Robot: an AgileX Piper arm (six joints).
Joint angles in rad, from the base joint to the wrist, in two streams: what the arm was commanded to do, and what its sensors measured. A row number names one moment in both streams.
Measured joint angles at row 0:
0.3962, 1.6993, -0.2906, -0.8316, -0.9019, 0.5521
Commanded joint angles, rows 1 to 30:
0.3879, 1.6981, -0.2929, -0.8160, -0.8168, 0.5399
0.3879, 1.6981, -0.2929, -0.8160, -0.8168, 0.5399
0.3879, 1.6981, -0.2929, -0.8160, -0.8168, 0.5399
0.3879, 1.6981, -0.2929, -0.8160, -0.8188, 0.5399
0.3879, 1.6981, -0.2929, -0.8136, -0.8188, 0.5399
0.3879, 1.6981, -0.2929, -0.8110, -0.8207, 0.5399
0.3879, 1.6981, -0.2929, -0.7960, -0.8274, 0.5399
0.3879, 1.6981, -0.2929, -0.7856, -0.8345, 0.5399
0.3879, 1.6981, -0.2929, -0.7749, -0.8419, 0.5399
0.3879, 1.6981, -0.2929, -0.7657, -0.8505, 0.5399
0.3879, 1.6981, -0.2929, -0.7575, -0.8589, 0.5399
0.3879, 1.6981, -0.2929, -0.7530, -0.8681, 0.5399
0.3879, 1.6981, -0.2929, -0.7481, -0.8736, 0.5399
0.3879, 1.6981, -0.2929, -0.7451, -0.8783, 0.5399
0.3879, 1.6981, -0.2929, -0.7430, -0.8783, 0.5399
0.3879, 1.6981, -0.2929, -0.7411, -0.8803, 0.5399
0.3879, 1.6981, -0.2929, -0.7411, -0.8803, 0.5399
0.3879, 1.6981, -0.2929, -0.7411, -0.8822, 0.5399
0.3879, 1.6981, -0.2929, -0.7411, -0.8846, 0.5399
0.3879, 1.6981, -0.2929, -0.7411, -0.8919, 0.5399
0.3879, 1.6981, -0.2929, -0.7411, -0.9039, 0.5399
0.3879, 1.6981, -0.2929, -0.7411, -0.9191, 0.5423
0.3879, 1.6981, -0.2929, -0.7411, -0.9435, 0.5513
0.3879, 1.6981, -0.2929, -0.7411, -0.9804, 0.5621
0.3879, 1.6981, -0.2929, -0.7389, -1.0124, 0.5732
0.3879, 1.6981, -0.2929, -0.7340, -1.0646, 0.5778
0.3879, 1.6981, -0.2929, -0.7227, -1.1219, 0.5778
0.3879, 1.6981, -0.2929, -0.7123, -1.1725, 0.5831
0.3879, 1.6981, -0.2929, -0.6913, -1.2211, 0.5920
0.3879, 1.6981, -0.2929, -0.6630, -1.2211, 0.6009
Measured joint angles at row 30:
0.3919, 1.6993, -0.2906, -0.7224, -1.0860, 0.5776
